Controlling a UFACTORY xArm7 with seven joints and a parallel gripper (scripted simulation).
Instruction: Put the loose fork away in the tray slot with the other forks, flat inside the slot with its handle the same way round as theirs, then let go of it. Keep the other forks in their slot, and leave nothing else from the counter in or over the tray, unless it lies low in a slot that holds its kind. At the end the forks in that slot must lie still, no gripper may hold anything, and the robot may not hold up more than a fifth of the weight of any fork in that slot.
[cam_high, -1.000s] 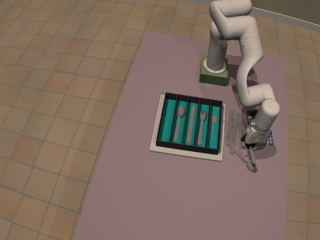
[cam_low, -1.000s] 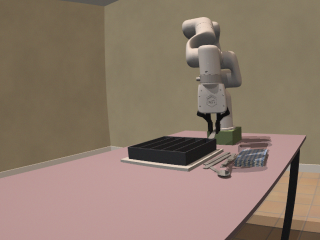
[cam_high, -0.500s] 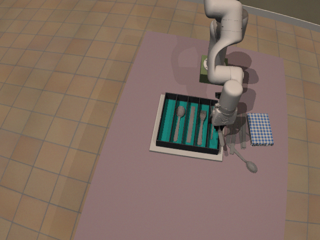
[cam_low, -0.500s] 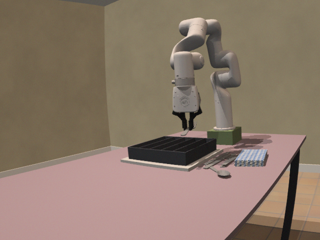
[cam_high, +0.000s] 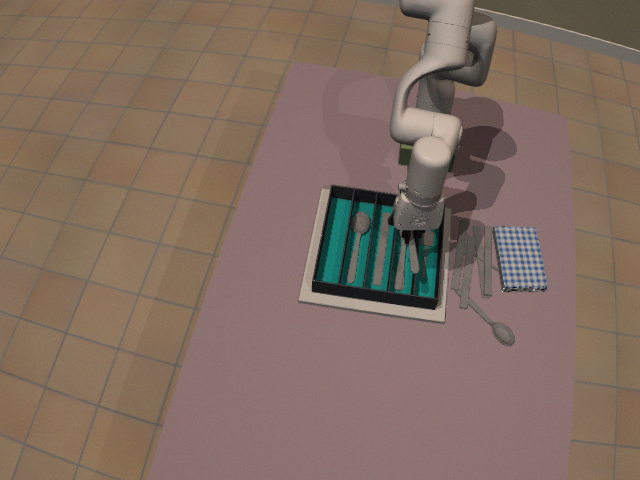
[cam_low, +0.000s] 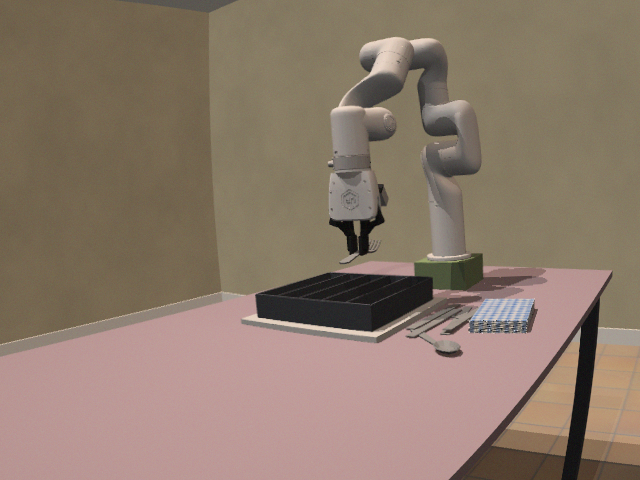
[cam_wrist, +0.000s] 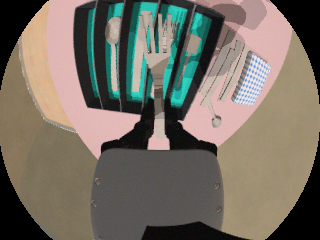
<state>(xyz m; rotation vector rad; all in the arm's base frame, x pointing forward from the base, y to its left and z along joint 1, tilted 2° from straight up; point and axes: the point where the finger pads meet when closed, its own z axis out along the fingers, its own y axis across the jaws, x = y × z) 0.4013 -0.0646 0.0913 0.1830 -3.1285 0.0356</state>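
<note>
Right now the tray is 110 mm below my hand, 60 mm to the right of it and 40 mm behind it. From my hand the other things lie so: blue checked napkin: 310 mm to the left, 150 mm below, 50 mm behind.
</note>
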